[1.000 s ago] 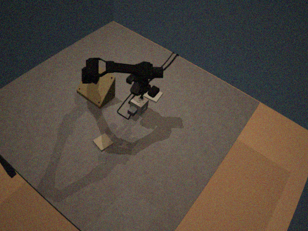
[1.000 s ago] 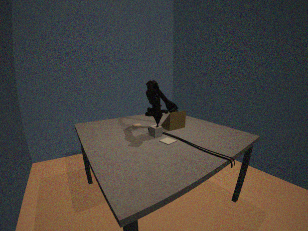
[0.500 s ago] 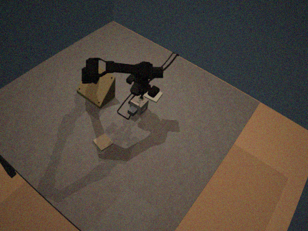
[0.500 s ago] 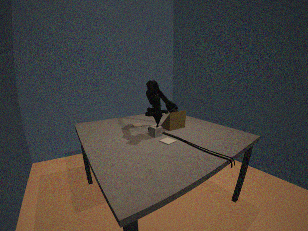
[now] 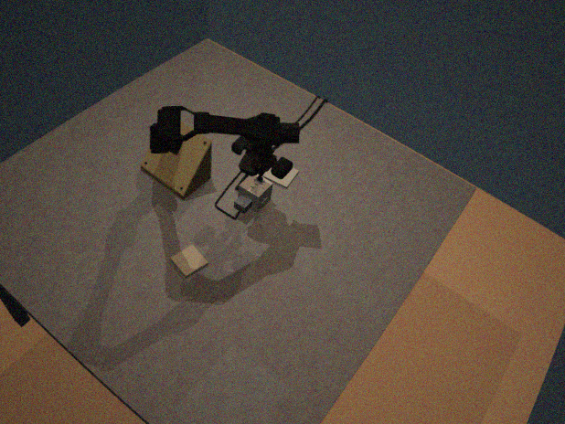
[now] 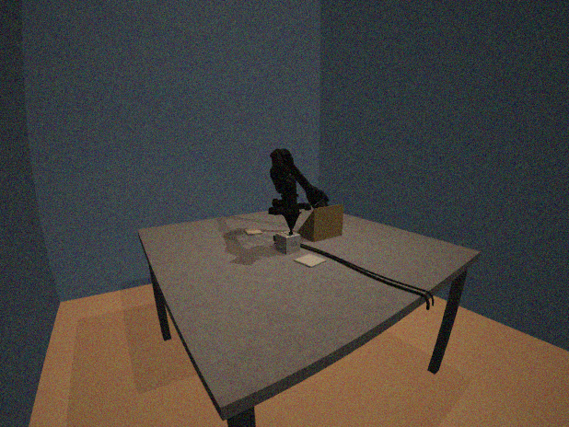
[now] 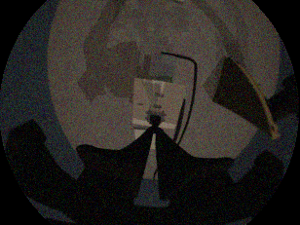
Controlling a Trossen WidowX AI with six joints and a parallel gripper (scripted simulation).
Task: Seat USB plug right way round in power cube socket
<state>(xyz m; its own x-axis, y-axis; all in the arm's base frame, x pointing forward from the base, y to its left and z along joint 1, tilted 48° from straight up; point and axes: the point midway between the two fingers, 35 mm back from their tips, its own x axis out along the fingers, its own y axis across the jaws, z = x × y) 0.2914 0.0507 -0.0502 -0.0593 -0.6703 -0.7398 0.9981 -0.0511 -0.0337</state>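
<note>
Right now my gripper tip is 20 mm above the USB plug. From my gripper tip the other things lie so: flat white pad: 130 mm to the left, 100 mm below.
</note>
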